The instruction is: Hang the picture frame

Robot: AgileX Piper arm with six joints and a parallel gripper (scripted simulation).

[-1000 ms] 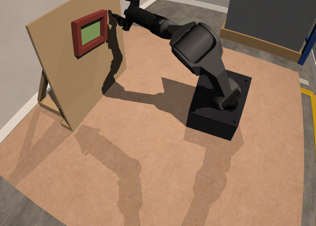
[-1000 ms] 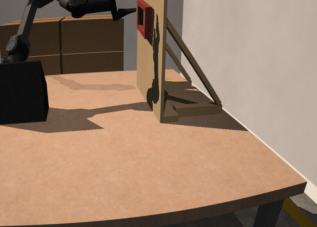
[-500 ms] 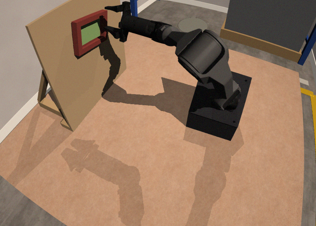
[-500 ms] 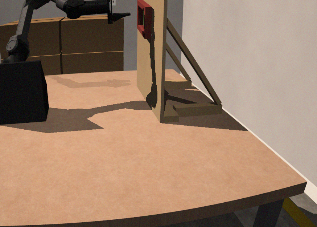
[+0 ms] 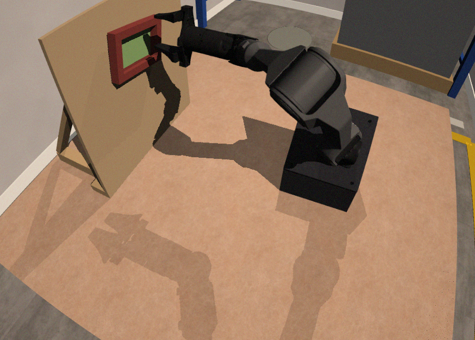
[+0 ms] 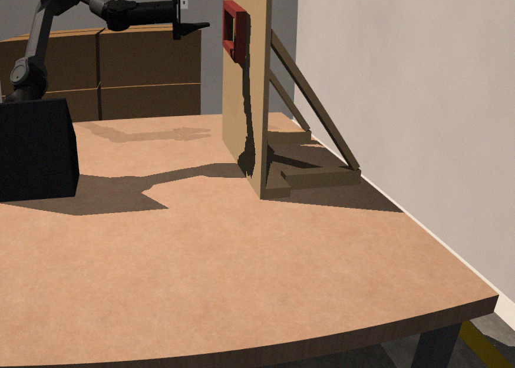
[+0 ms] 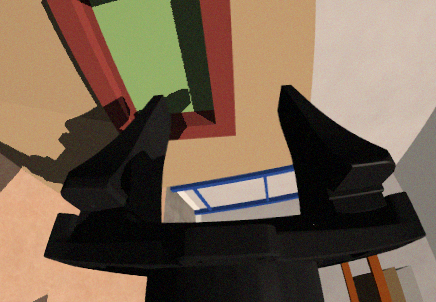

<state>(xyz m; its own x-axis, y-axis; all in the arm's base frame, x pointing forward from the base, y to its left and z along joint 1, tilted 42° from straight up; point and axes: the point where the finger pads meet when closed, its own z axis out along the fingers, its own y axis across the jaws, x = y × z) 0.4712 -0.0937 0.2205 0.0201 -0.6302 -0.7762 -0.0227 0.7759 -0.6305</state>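
Right now the picture frame is 80 mm ahead of my hand, 50 mm below it and 10 mm to the left of it. Round my hand: tan board 160 mm below, 90 mm ahead, 10 mm to the left.
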